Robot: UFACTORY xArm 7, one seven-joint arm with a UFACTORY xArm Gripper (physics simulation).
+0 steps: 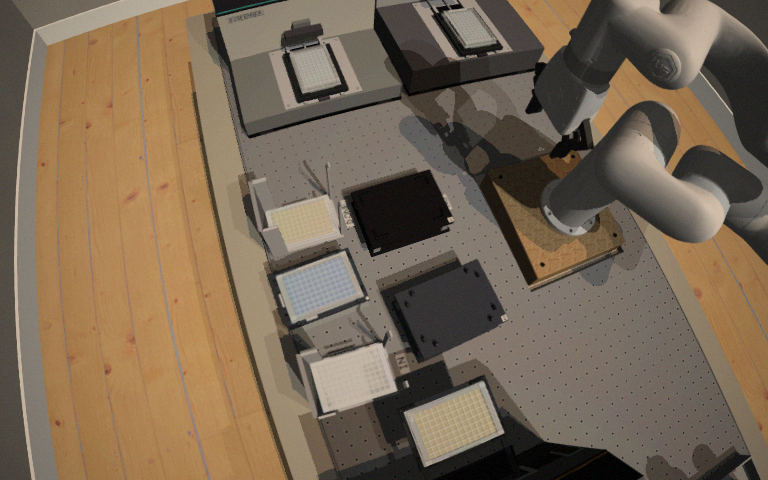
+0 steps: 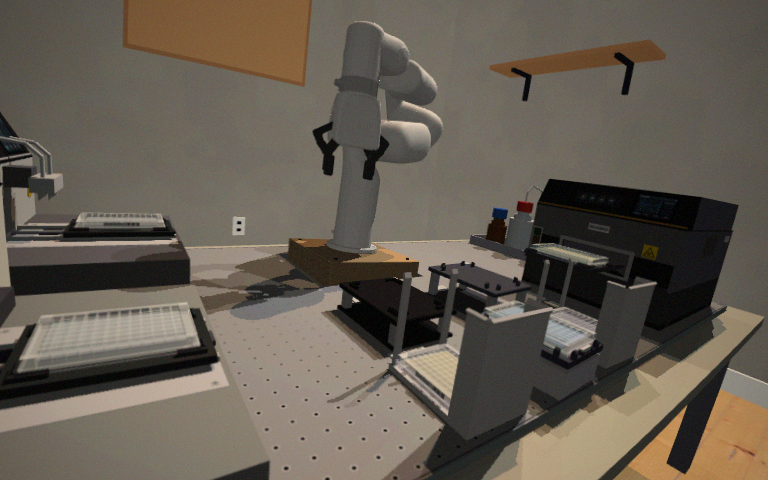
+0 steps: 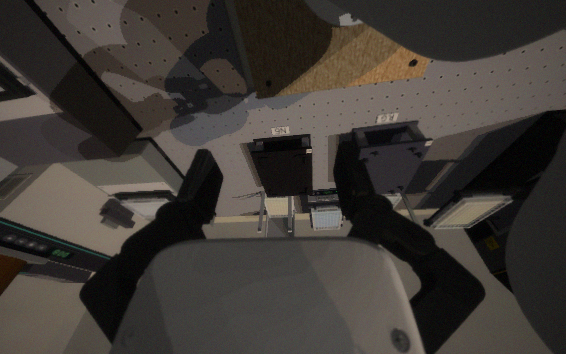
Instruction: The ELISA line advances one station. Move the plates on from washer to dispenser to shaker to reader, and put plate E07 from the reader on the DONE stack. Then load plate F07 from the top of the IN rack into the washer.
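Pixels of known places: gripper, between the fingertips: [image 1: 544, 133] [image 2: 348, 177] [image 3: 275, 159]; arm's base, origin of its link: [image 1: 567, 207] [image 2: 351, 247].
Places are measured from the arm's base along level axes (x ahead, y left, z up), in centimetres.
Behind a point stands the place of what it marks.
My gripper [image 1: 546, 127] {y -8.5, x 9.3, z 17.8 cm} [image 2: 348, 173] {y -8.5, x 9.3, z 17.8 cm} [image 3: 275, 159] {y -8.5, x 9.3, z 17.8 cm} is open and empty, high beside the arm's base. A clear plate [image 1: 316, 67] {y -48.0, x 37.5, z 3.7 cm} [image 2: 113, 333] {y -48.7, x 38.9, z 4.0 cm} sits on the light grey machine; another clear plate [image 1: 467, 27] {y -46.9, x 1.3, z 7.2 cm} [image 2: 120, 219] {y -47.9, x 2.2, z 7.3 cm} sits on the dark machine. Which is washer or dispenser I cannot tell. A blue plate [image 1: 320, 285] {y -1.3, x 51.5, z 3.0 cm} [image 2: 566, 333] {y -1.5, x 55.8, z 3.0 cm} [image 3: 326, 219] {y -1.7, x 50.7, z 2.9 cm} sits on the shaker. A yellow plate [image 1: 453, 421] {y 26.5, x 40.7, z 8.2 cm} [image 2: 566, 253] {y 22.9, x 42.1, z 8.8 cm} [image 3: 470, 211] {y 26.1, x 38.3, z 8.7 cm} is held out in front of the black reader [image 2: 696, 254] {y 48.2, x 57.5, z 11.5 cm}. A yellow plate [image 1: 303, 223] {y -15.6, x 50.6, z -2.2 cm} [image 2: 433, 367] {y -17.6, x 48.6, z -1.6 cm} lies in the DONE rack [image 2: 498, 367] {y -18.6, x 57.6, z 3.6 cm}. White plates [image 1: 353, 376] {y 14.3, x 51.6, z -0.4 cm} lie in the IN rack [image 2: 620, 322] {y 9.6, x 58.3, z 3.5 cm}. Plate codes are unreadable.
A black raised stand [image 1: 399, 212] {y -10.2, x 33.4, z 0.7 cm} [image 2: 396, 305] {y -13.7, x 35.8, z 0.7 cm} [image 3: 282, 170] {y -11.6, x 30.0, z 0.7 cm} and a dark grey raised stand [image 1: 450, 308] {y 9.9, x 32.5, z 2.1 cm} [image 2: 481, 278] {y 9.0, x 33.5, z 2.2 cm} [image 3: 395, 162] {y 10.8, x 28.7, z 2.2 cm} stand between the racks and the arm's wooden base [image 1: 521, 226] {y 0.3, x 12.1, z 0.3 cm} [image 2: 317, 260] {y -12.7, x 7.0, z -0.5 cm} [image 3: 290, 55] {y -7.2, x 8.3, z 0.6 cm}. Both racks have upright posts and tall end walls. Bottles [image 2: 519, 232] {y 65.8, x 4.1, z 4.2 cm} stand beside the reader.
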